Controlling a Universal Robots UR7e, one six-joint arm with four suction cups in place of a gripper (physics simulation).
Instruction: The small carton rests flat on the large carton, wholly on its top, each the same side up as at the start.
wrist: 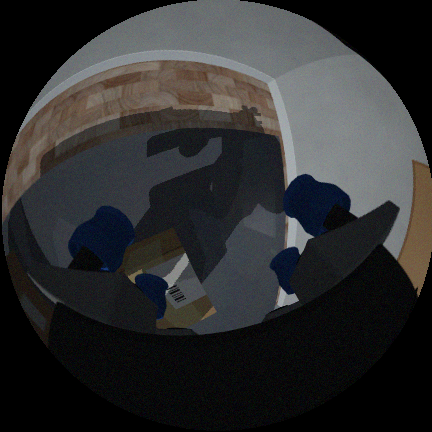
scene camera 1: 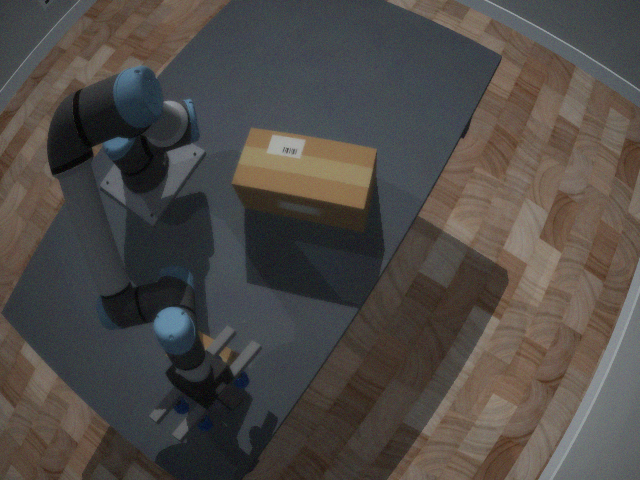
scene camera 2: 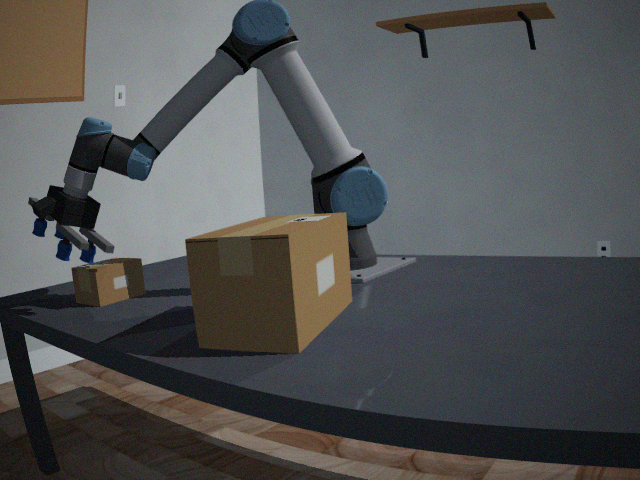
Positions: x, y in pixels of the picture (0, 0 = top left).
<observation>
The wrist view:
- suction head: 109, 231
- small carton: 162, 254, on the table
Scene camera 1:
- large carton: 324, 181, on the table
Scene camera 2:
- small carton: 101, 283
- large carton: 273, 284
</observation>
